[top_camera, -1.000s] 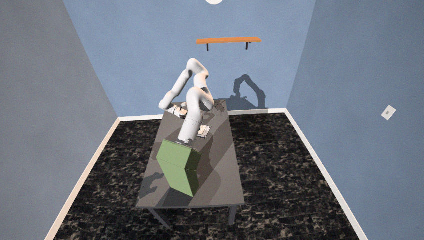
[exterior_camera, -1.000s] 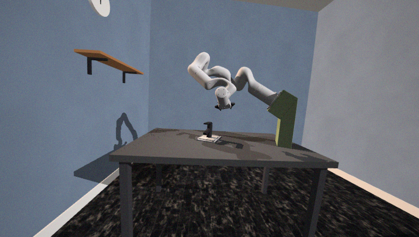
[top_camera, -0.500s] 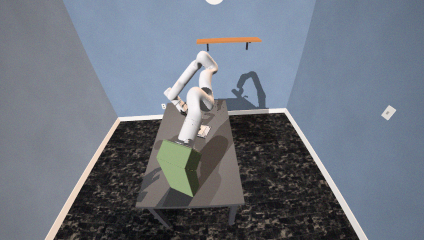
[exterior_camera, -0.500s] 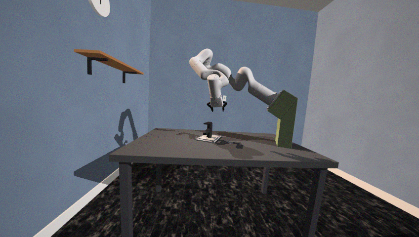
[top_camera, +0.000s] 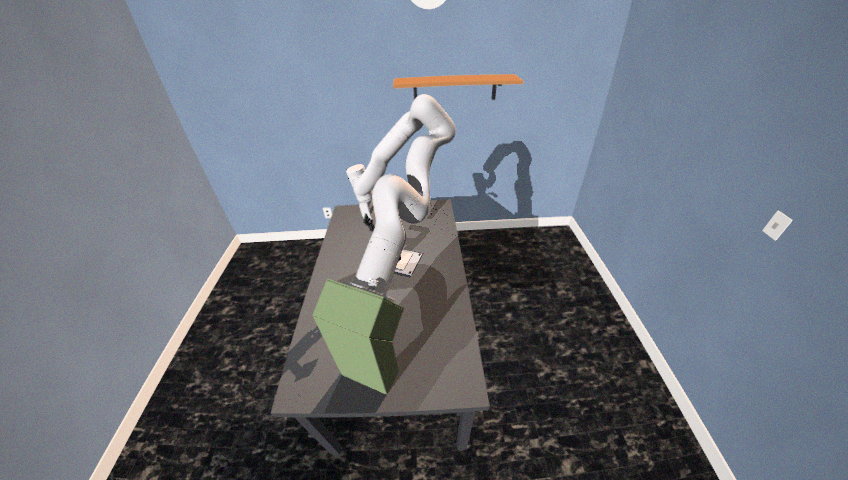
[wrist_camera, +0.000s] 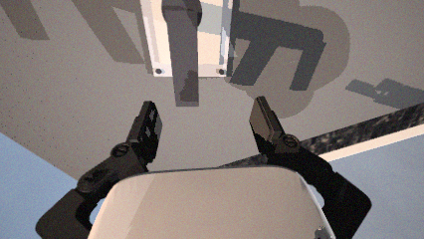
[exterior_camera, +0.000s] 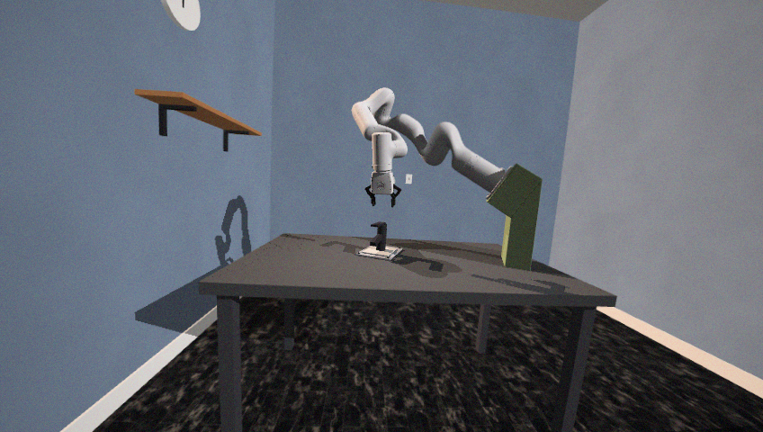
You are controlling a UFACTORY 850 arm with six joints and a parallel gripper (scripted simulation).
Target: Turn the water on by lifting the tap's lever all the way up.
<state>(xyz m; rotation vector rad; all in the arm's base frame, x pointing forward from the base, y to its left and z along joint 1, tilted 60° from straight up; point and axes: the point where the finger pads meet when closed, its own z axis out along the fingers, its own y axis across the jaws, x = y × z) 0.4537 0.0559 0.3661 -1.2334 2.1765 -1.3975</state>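
My gripper is now 110 mm above the lever, 50 mm to the left of it and 20 mm past it. From my hand the other things lie so: base plate: 240 mm below, 70 mm to the right, 40 mm behind.
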